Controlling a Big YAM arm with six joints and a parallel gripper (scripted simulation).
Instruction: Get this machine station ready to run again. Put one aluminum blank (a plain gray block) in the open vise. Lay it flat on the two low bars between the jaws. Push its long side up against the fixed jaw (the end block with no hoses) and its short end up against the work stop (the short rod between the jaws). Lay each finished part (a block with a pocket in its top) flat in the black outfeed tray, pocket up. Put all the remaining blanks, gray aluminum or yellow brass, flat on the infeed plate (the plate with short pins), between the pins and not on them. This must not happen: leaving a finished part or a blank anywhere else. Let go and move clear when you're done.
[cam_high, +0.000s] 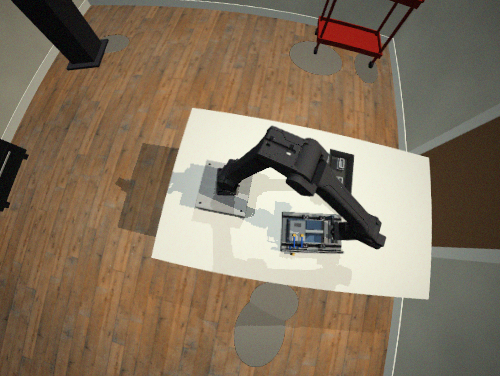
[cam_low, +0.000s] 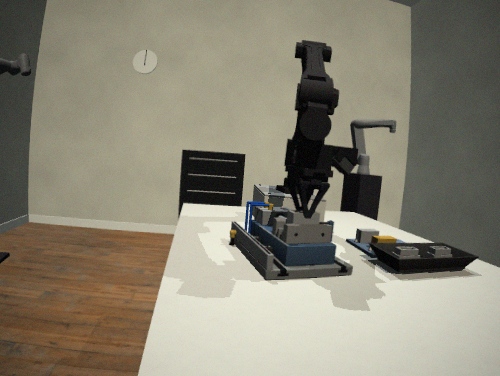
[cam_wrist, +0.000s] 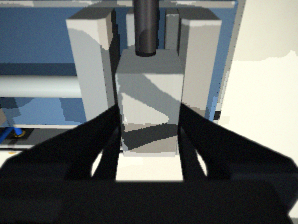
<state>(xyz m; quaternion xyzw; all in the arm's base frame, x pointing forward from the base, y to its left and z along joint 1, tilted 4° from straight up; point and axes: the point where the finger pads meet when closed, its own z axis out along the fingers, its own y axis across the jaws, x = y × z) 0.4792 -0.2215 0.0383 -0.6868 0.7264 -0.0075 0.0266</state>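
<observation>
Right now my hand is 5 cm to the right of the dark rod and 3 cm above it. Also, from my hand: yellow brass blank (28 cm to the left, 9 cm below, 4 cm behind); then light cylinder (9 cm behind, 4 cm below); then vise (8 cm below, 7 cm behind).
</observation>
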